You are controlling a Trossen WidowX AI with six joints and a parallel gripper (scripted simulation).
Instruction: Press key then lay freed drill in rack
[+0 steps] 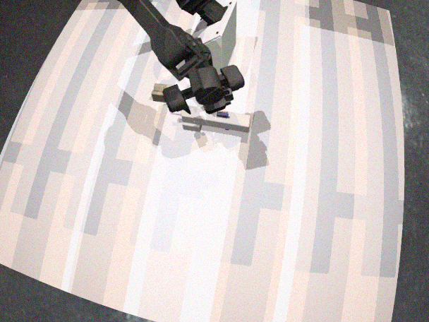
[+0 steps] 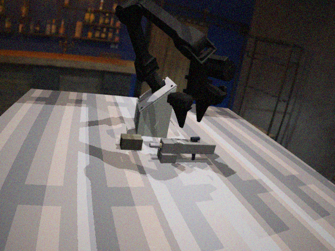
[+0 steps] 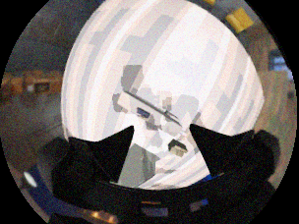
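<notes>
My gripper tip is now 1 cm past the drill, 5 cm to the left of it and 8 cm above it. The rest, counted from my gripper tip: key 2 cm behind, 4 cm to the left, 8 cm below; then block 2 cm behind, 1 cm to the left, 9 cm below; then slotted rack 6 cm behind, 17 cm to the right, 11 cm below.
</notes>
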